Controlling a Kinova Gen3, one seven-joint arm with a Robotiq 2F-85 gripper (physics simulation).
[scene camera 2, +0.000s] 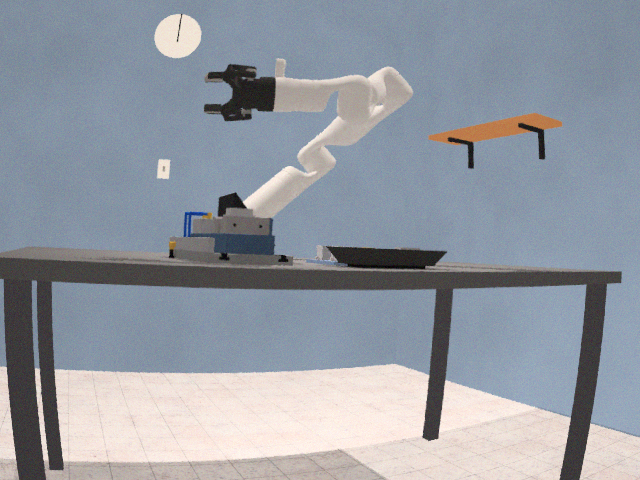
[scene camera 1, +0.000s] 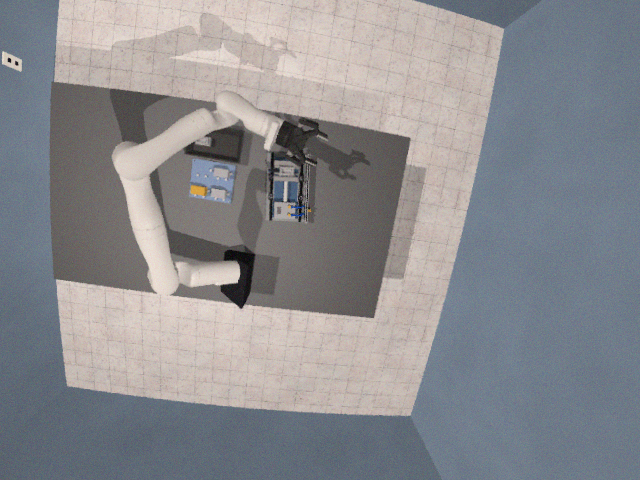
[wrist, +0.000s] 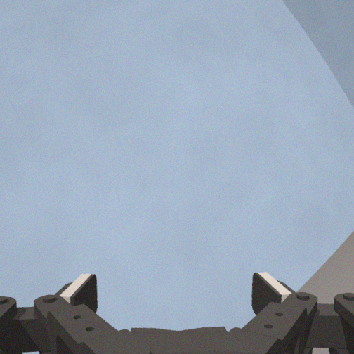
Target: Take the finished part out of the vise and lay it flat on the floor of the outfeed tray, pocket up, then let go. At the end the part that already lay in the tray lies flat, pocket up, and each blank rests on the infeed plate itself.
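Where they show: gripper, fingertip midpoint: [scene camera 2: 204, 93] [scene camera 1: 322, 152]; arm's base at its link origin: [scene camera 1: 234, 270].
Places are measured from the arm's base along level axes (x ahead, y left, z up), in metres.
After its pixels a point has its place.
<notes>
My gripper [scene camera 1: 316, 149] @(x 0.490, y -0.317, z 0.228 m) [scene camera 2: 207, 94] @(x 0.490, y -0.317, z 0.228 m) [wrist: 174, 292] is wide open and empty, pointing sideways high above the table beyond one end of the vise [scene camera 1: 278, 191] @(x 0.350, y -0.165, z -0.060 m) [scene camera 2: 242, 244] @(x 0.498, y -0.212, z -0.081 m). A light grey block [scene camera 1: 286, 170] @(x 0.439, y -0.196, z -0.018 m) [scene camera 2: 238, 212] @(x 0.450, y -0.205, z -0.014 m), apparently the finished part, sits in the vise's jaws; its pocket is not clear. The dark outfeed tray [scene camera 1: 233, 147] @(x 0.525, y 0.045, z -0.107 m) [scene camera 2: 387, 257] @(x 0.591, y 0.081, z -0.096 m) holds a light grey part [scene camera 1: 204, 141] @(x 0.538, y 0.165, z -0.086 m), partly hidden by the arm; its pose is unclear. Grey blanks [scene camera 1: 221, 172] @(x 0.412, y 0.085, z -0.076 m) [scene camera 1: 218, 194] @(x 0.317, y 0.095, z -0.076 m) and an orange block [scene camera 1: 198, 190] @(x 0.329, y 0.183, z -0.076 m) are on the blue infeed plate [scene camera 1: 210, 181] @(x 0.371, y 0.143, z -0.111 m); exact seating is too small to tell.
Blue hoses [scene camera 1: 296, 207] @(x 0.290, y -0.248, z -0.009 m) [scene camera 2: 187, 223] @(x 0.293, y -0.272, z -0.037 m) with yellow ends rise beside the vise. Dark rails run along its sides. The black arm base [scene camera 1: 245, 279] @(x -0.013, y -0.059, z 0.063 m) stands near one long table edge. An orange shelf [scene camera 2: 496, 129] is on the wall.
</notes>
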